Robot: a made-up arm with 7 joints.
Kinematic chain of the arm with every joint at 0, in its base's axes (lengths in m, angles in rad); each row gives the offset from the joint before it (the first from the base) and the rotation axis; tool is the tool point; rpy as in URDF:
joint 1: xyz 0 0 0.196 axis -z
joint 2: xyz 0 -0.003 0.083 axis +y
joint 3: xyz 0 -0.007 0.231 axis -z
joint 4: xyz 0 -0.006 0.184 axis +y
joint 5: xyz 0 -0.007 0.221 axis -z
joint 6: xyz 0 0 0.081 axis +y
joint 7: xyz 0 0 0.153 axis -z
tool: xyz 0 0 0 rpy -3.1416 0 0
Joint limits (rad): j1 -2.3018..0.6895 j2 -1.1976..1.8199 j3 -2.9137..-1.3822 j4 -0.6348..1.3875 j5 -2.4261..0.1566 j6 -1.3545..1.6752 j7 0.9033..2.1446
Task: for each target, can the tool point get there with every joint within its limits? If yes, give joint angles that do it. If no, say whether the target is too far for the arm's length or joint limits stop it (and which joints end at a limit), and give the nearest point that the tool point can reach.
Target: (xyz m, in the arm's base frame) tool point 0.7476 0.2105 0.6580
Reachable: yes | joints -0.3306 1.0238 -2.1896 -0.1164 -0.9866 -0.2567 1.0692
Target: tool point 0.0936 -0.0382 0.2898
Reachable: no: joint limits stop it (at a limit: joint 1, joint 2, joint 4, joint 6) | nearest point 0.4188 -0.0538 0.3954 | short by 0.342 m
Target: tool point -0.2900 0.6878 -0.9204
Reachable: no: too far | nearest point -0.2415 0.5728 -0.2059 | short by 0.725 m
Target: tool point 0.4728 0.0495 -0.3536
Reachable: no: joint limits stop it (at a limit: joint 2, joint 3, joint 4) | nearest point 0.5353 0.0560 -0.1971 | short by 0.169 m
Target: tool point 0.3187 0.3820 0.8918
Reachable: yes | joints -0.9155 0.8717 -2.4112 0.1002 -1.0551 1.1210 1.9449
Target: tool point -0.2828 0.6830 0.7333
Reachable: yes | joints -2.0639 1.0012 -1.8203 -0.1550 -1.2830 0.1039 1.3066
